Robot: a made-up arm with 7 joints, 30 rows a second.
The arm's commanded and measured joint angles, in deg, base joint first. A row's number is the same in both.
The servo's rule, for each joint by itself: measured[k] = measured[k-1] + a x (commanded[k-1-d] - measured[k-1]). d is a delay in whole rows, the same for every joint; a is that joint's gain. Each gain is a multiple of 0.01, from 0.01 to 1. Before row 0 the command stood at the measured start. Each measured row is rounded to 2 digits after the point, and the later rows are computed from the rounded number. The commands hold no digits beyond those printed.
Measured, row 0:
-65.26, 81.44, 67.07, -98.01, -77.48, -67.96, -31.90
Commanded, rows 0 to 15:
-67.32, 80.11, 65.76, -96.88, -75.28, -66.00, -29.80
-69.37, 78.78, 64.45, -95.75, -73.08, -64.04, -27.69
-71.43, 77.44, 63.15, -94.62, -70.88, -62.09, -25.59
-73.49, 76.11, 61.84, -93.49, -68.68, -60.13, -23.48
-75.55, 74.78, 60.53, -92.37, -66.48, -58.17, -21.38
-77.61, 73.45, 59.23, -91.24, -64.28, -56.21, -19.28
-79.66, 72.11, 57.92, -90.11, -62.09, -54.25, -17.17
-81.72, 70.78, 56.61, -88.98, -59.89, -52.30, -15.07
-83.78, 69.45, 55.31, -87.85, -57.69, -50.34, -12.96
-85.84, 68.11, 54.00, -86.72, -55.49, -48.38, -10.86
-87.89, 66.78, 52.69, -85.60, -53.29, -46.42, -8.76
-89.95, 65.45, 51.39, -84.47, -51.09, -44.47, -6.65
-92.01, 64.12, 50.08, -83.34, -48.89, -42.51, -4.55
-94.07, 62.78, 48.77, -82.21, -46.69, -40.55, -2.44
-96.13, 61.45, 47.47, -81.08, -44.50, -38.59, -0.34
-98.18, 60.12, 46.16, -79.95, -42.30, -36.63, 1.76
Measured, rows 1 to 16:
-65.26, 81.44, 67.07, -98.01, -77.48, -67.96, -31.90
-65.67, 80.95, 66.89, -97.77, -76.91, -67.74, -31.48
-66.41, 80.15, 66.55, -97.35, -75.91, -67.33, -30.72
-67.41, 79.15, 66.07, -96.78, -74.60, -66.75, -29.69
-68.63, 78.03, 65.48, -96.09, -73.06, -66.02, -28.45
-70.01, 76.83, 64.79, -95.31, -71.35, -65.16, -27.04
-71.53, 75.58, 64.01, -94.46, -69.51, -64.18, -25.49
-73.16, 74.30, 63.16, -93.55, -67.58, -63.09, -23.83
-74.87, 73.00, 62.24, -92.59, -65.58, -61.90, -22.08
-76.65, 71.69, 61.27, -91.59, -63.53, -60.63, -20.26
-78.49, 70.37, 60.25, -90.57, -61.44, -59.28, -18.38
-80.37, 69.04, 59.19, -89.53, -59.32, -57.87, -16.46
-82.29, 67.71, 58.10, -88.47, -57.18, -56.40, -14.50
-84.23, 66.38, 56.98, -87.39, -55.02, -54.87, -12.51
-86.20, 65.05, 55.83, -86.30, -52.85, -53.29, -10.50
-88.19, 63.72, 54.66, -85.20, -50.68, -51.67, -8.47
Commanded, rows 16 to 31:
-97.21, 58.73, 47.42, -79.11, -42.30, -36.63, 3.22
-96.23, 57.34, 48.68, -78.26, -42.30, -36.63, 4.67
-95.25, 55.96, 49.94, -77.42, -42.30, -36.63, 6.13
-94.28, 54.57, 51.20, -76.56, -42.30, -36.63, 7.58
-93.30, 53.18, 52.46, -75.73, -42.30, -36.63, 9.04
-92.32, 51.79, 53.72, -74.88, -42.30, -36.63, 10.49
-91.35, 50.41, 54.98, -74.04, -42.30, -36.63, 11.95
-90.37, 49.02, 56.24, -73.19, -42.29, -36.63, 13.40
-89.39, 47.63, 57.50, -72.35, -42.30, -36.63, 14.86
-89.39, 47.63, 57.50, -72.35, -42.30, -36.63, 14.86
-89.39, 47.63, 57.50, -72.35, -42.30, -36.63, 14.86
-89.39, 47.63, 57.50, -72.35, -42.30, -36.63, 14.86
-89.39, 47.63, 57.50, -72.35, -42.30, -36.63, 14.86
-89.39, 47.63, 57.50, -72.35, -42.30, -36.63, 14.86
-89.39, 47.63, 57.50, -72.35, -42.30, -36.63, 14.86
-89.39, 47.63, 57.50, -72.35, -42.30, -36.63, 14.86
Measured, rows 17 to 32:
-90.19, 62.39, 53.47, -84.10, -48.50, -50.02, -6.42
-91.59, 61.04, 52.62, -83.05, -46.89, -48.55, -4.49
-92.52, 59.67, 52.07, -82.04, -45.70, -47.24, -2.66
-93.07, 58.30, 51.77, -81.07, -44.82, -46.07, -0.90
-93.31, 56.92, 51.69, -80.12, -44.16, -45.03, 0.80
-93.31, 55.54, 51.80, -79.20, -43.68, -44.11, 2.45
-93.11, 54.15, 52.07, -78.29, -43.32, -43.29, 4.06
-92.76, 52.77, 52.48, -77.40, -43.05, -42.56, 5.64
-92.28, 51.38, 53.01, -76.52, -42.85, -41.91, 7.19
-91.70, 49.99, 53.64, -75.64, -42.71, -41.33, 8.72
-91.24, 49.12, 54.18, -74.95, -42.60, -40.81, 9.95
-90.87, 48.57, 54.64, -74.40, -42.52, -40.35, 10.93
-90.57, 48.22, 55.04, -73.97, -42.46, -39.94, 11.72
-90.33, 48.00, 55.38, -73.63, -42.42, -39.58, 12.35
-90.14, 47.86, 55.68, -73.36, -42.39, -39.26, 12.85
-89.99, 47.77, 55.93, -73.15, -42.37, -38.97, 13.25

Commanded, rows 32 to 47:
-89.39, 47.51, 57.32, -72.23, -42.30, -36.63, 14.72
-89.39, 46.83, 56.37, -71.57, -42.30, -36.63, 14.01
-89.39, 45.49, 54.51, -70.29, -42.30, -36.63, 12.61
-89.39, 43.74, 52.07, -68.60, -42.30, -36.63, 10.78
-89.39, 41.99, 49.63, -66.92, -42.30, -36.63, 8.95
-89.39, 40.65, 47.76, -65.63, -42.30, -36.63, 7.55
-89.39, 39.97, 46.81, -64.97, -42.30, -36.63, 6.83
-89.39, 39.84, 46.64, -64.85, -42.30, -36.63, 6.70
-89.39, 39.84, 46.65, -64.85, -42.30, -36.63, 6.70
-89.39, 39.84, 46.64, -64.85, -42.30, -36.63, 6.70
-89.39, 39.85, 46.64, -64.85, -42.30, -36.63, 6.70
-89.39, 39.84, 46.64, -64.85, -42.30, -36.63, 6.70
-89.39, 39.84, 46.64, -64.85, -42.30, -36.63, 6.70
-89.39, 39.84, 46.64, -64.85, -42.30, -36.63, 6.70
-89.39, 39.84, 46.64, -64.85, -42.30, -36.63, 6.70
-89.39, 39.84, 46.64, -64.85, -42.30, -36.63, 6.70
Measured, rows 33 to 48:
-89.87, 47.72, 56.15, -72.98, -42.35, -38.71, 13.57
-89.77, 47.64, 56.31, -72.82, -42.34, -38.48, 13.80
-89.69, 47.34, 56.32, -72.56, -42.33, -38.28, 13.84
-89.63, 46.66, 56.07, -72.08, -42.32, -38.10, 13.59
-89.58, 45.58, 55.51, -71.35, -42.31, -37.94, 13.03
-89.54, 44.25, 54.69, -70.42, -42.31, -37.80, 12.21
-89.51, 42.92, 53.72, -69.41, -42.31, -37.67, 11.28
-89.49, 41.83, 52.75, -68.48, -42.31, -37.56, 10.39
-89.47, 41.09, 51.89, -67.72, -42.31, -37.46, 9.65
-89.45, 40.63, 51.16, -67.12, -42.31, -37.37, 9.06
-89.44, 40.34, 50.53, -66.64, -42.31, -37.29, 8.59
-89.43, 40.16, 49.99, -66.26, -42.31, -37.22, 8.21
-89.42, 40.04, 49.52, -65.96, -42.31, -37.16, 7.91
-89.41, 39.97, 49.12, -65.73, -42.31, -37.10, 7.67
-89.41, 39.92, 48.77, -65.55, -42.31, -37.05, 7.48
-89.41, 39.89, 48.47, -65.40, -42.31, -37.00, 7.32

